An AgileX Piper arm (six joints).
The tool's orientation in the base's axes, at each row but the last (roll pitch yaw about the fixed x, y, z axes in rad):
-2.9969, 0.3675, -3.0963
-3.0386, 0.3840, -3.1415
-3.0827, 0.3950, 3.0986
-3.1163, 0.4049, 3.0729
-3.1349, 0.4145, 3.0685
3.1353, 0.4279, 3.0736
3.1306, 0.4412, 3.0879
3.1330, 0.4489, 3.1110
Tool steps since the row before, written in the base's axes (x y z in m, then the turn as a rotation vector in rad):
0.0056, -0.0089, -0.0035, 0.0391, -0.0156, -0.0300
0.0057, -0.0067, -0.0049, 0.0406, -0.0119, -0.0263
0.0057, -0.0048, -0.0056, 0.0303, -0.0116, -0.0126
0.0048, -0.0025, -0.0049, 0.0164, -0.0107, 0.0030
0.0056, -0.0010, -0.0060, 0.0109, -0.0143, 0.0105
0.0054, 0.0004, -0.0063, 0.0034, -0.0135, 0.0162
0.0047, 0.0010, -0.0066, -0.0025, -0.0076, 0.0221
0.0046, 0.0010, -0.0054, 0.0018, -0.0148, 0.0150
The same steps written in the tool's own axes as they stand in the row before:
-0.0036, -0.0083, 0.0064, -0.0250, -0.0111, 0.0438
-0.0034, -0.0060, 0.0073, -0.0278, -0.0078, 0.0406
-0.0033, -0.0041, 0.0077, -0.0236, -0.0089, 0.0240
-0.0026, -0.0020, 0.0065, -0.0169, -0.0094, 0.0042
-0.0028, -0.0005, 0.0078, -0.0151, -0.0135, -0.0047
-0.0023, 0.0007, 0.0080, -0.0106, -0.0132, -0.0130
-0.0014, 0.0012, 0.0080, -0.0075, -0.0075, -0.0210
-0.0018, 0.0011, 0.0069, -0.0085, -0.0146, -0.0127

